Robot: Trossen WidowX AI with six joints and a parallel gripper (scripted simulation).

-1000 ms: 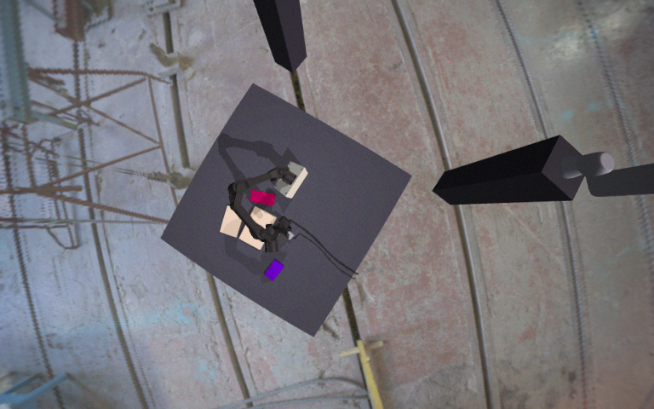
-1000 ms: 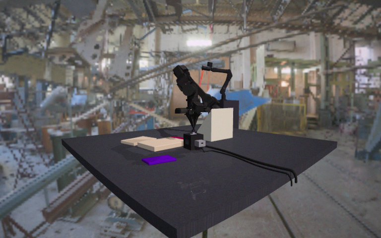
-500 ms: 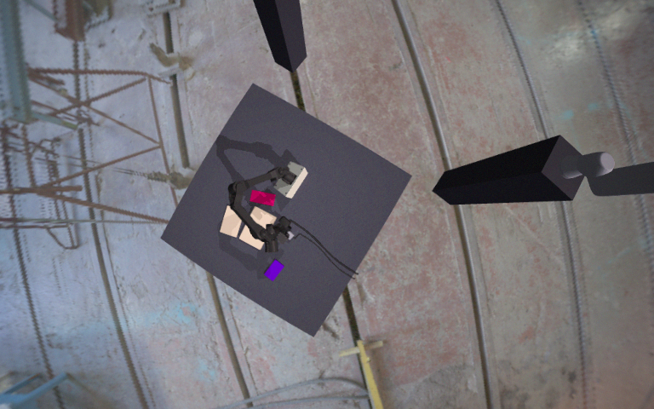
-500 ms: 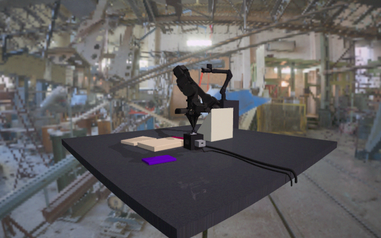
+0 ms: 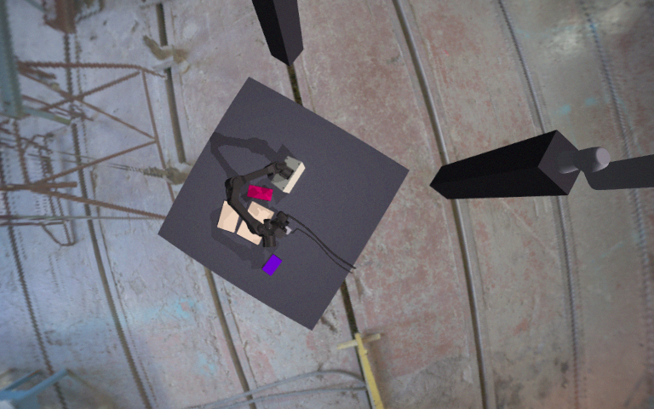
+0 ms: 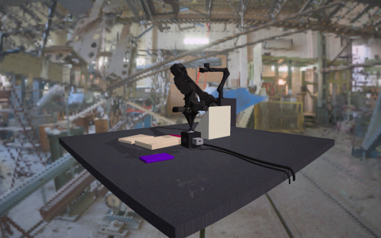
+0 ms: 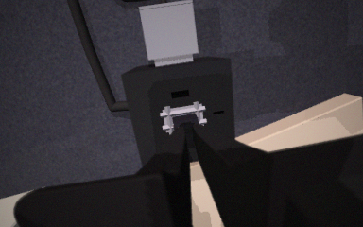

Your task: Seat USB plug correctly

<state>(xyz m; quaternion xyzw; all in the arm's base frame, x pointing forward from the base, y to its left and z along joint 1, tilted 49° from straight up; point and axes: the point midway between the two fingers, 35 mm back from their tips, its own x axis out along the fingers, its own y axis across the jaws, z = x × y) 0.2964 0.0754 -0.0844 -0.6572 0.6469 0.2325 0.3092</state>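
The black USB plug is 2 cm below my gripper tip. Round my gripper tip: USB socket 4 cm below; purple card 27 cm ahead, 10 cm to the left, 10 cm below; magenta card 24 cm to the right, 11 cm below, 8 cm behind.
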